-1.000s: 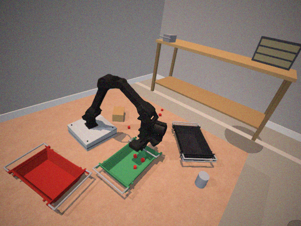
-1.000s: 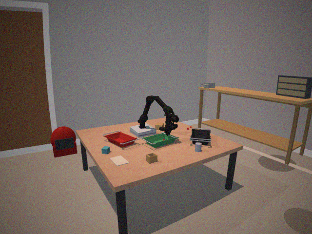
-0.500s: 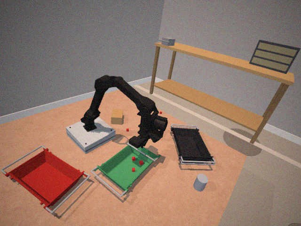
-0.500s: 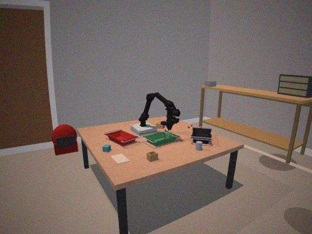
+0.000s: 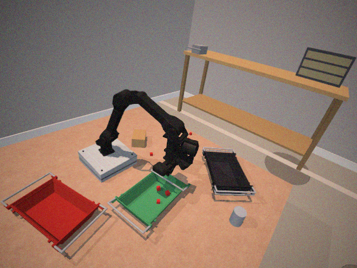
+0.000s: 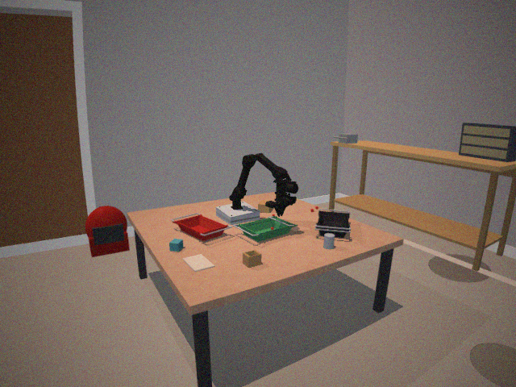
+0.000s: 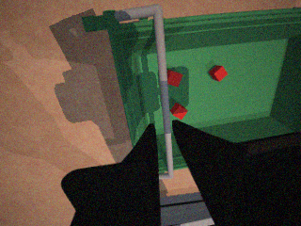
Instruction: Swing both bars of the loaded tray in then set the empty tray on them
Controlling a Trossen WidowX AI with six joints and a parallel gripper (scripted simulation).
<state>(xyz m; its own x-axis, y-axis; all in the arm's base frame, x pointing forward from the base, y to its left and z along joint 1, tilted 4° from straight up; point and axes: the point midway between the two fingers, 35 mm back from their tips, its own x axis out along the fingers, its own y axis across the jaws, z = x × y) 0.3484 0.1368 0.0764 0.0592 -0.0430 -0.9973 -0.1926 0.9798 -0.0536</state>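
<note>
Right now the red tray is 440 mm to the right of my gripper tip, 150 mm behind it and 50 mm below it. Round my gripper tip: grey cylinder: 330 mm ahead, 120 mm to the left, 60 mm below; then tan box: 400 mm behind, 110 mm to the left, 60 mm below; then white card: 570 mm to the right, 220 mm ahead, 90 mm below.
</note>
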